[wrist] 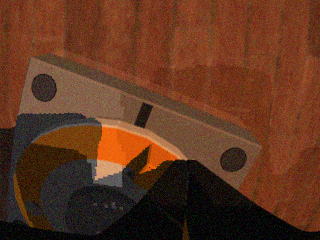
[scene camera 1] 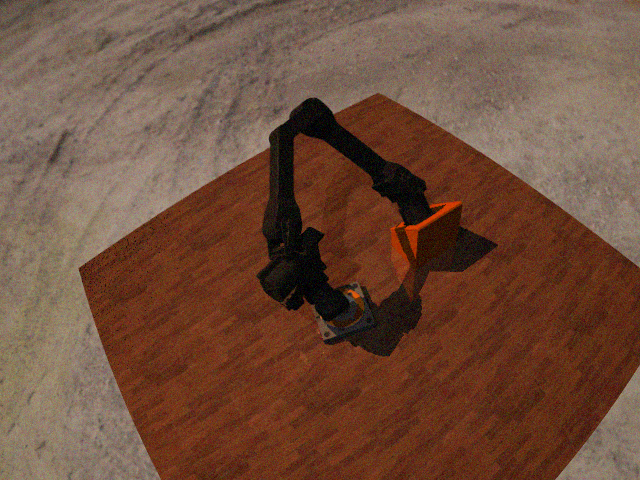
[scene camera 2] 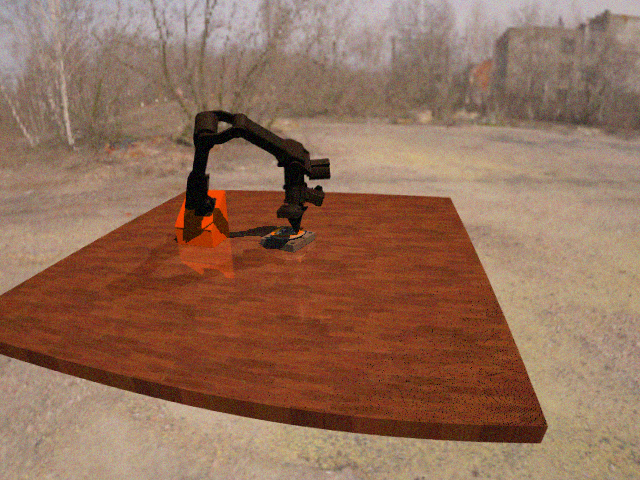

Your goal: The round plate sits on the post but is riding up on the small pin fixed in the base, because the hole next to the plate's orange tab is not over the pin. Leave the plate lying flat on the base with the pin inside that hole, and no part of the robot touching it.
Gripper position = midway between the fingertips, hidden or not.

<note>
In view: the gripper (scene camera 1: 317,303), a round plate (scene camera 1: 356,311) and a square grey base (scene camera 1: 329,334).
The round plate is seen too in the wrist view (wrist: 78,153). The gripper shows as well in the wrist view (wrist: 184,170) and in scene camera 2 (scene camera 2: 297,231). The square grey base shows as well in the wrist view (wrist: 55,89).
</note>
